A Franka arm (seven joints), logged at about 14 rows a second.
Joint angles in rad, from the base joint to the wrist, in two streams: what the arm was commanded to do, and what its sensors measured. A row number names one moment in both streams.
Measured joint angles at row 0: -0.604 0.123 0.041 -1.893 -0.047 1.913 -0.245
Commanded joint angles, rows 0 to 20: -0.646 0.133 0.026 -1.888 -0.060 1.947 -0.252; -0.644 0.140 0.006 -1.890 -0.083 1.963 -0.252; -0.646 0.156 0.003 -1.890 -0.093 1.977 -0.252; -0.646 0.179 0.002 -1.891 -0.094 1.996 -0.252; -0.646 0.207 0.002 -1.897 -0.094 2.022 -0.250; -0.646 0.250 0.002 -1.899 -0.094 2.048 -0.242; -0.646 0.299 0.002 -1.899 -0.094 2.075 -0.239; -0.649 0.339 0.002 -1.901 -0.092 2.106 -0.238; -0.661 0.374 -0.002 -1.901 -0.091 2.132 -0.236; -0.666 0.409 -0.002 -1.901 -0.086 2.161 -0.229; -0.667 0.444 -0.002 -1.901 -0.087 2.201 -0.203; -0.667 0.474 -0.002 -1.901 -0.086 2.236 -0.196; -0.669 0.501 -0.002 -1.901 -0.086 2.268 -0.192; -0.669 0.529 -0.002 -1.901 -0.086 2.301 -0.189; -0.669 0.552 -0.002 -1.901 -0.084 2.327 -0.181; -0.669 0.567 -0.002 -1.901 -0.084 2.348 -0.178; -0.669 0.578 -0.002 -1.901 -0.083 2.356 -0.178; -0.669 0.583 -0.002 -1.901 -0.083 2.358 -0.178; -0.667 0.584 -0.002 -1.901 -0.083 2.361 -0.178; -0.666 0.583 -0.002 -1.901 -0.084 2.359 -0.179; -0.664 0.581 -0.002 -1.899 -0.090 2.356 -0.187
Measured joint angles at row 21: -0.657 0.586 -0.010 -1.910 -0.078 2.359 -0.193
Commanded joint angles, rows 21 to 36: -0.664 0.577 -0.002 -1.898 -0.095 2.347 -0.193; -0.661 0.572 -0.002 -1.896 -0.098 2.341 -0.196; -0.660 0.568 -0.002 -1.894 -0.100 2.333 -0.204; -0.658 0.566 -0.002 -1.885 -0.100 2.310 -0.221; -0.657 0.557 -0.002 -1.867 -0.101 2.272 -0.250; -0.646 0.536 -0.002 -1.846 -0.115 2.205 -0.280; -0.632 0.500 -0.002 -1.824 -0.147 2.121 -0.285; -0.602 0.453 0.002 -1.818 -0.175 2.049 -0.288; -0.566 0.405 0.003 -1.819 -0.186 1.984 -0.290; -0.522 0.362 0.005 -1.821 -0.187 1.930 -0.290; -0.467 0.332 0.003 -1.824 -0.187 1.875 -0.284; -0.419 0.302 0.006 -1.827 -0.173 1.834 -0.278; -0.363 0.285 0.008 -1.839 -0.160 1.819 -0.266; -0.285 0.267 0.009 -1.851 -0.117 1.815 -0.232; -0.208 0.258 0.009 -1.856 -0.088 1.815 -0.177; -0.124 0.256 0.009 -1.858 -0.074 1.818 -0.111
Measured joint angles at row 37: -0.263 0.282 0.023 -1.819 -0.102 1.816 -0.207
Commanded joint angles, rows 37 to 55: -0.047 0.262 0.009 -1.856 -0.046 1.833 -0.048; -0.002 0.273 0.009 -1.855 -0.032 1.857 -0.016; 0.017 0.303 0.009 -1.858 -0.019 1.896 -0.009; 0.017 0.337 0.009 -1.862 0.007 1.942 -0.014; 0.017 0.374 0.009 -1.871 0.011 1.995 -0.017; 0.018 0.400 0.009 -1.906 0.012 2.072 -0.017; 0.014 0.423 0.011 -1.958 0.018 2.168 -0.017; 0.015 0.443 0.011 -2.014 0.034 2.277 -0.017; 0.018 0.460 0.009 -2.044 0.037 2.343 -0.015; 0.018 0.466 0.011 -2.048 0.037 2.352 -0.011; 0.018 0.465 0.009 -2.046 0.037 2.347 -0.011; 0.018 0.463 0.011 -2.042 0.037 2.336 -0.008; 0.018 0.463 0.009 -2.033 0.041 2.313 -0.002; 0.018 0.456 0.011 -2.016 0.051 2.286 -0.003; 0.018 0.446 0.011 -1.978 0.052 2.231 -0.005; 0.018 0.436 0.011 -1.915 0.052 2.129 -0.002; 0.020 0.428 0.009 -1.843 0.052 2.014 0.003; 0.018 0.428 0.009 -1.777 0.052 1.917 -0.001; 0.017 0.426 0.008 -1.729 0.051 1.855 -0.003
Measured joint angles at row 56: 0.023 0.438 0.006 -1.837 0.035 2.000 0.001
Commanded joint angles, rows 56 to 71: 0.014 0.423 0.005 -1.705 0.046 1.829 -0.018; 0.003 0.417 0.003 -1.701 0.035 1.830 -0.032; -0.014 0.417 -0.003 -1.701 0.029 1.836 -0.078; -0.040 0.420 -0.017 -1.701 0.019 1.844 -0.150; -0.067 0.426 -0.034 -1.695 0.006 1.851 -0.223; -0.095 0.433 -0.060 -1.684 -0.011 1.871 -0.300; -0.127 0.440 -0.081 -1.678 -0.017 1.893 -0.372; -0.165 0.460 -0.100 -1.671 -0.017 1.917 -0.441; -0.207 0.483 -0.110 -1.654 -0.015 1.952 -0.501; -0.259 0.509 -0.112 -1.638 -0.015 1.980 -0.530; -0.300 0.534 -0.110 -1.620 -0.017 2.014 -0.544; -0.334 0.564 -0.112 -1.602 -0.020 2.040 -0.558; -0.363 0.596 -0.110 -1.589 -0.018 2.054 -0.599; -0.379 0.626 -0.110 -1.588 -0.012 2.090 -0.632; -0.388 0.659 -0.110 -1.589 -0.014 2.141 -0.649; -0.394 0.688 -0.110 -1.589 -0.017 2.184 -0.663
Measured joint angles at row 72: -0.382 0.612 -0.126 -1.633 -0.013 2.131 -0.627
